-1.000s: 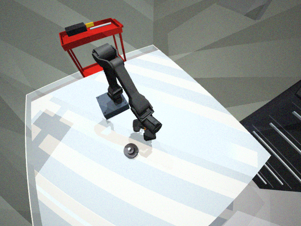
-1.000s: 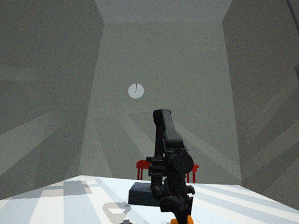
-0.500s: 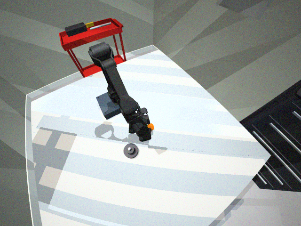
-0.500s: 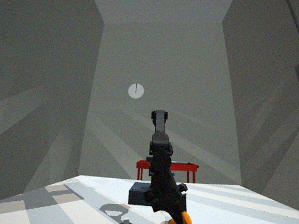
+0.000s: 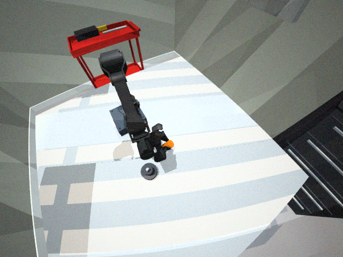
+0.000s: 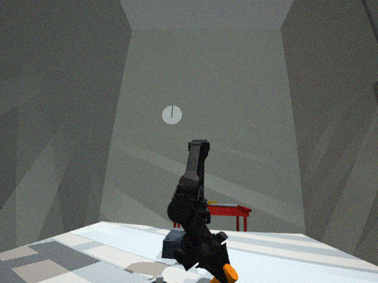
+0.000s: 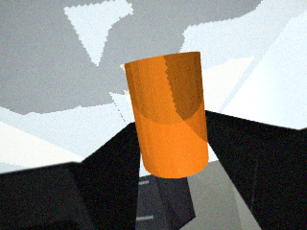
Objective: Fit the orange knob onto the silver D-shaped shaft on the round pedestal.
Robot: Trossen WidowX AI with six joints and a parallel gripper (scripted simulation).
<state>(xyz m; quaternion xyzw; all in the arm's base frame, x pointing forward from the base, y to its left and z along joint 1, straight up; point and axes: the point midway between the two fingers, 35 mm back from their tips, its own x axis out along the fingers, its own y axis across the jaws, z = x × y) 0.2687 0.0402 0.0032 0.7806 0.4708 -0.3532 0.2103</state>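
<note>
Now: gripper tip 1 cm below the orange knob. The rest, counted from my gripper tip: round dark pedestal: 16 cm to the right, 4 cm ahead, 1 cm below.
</note>
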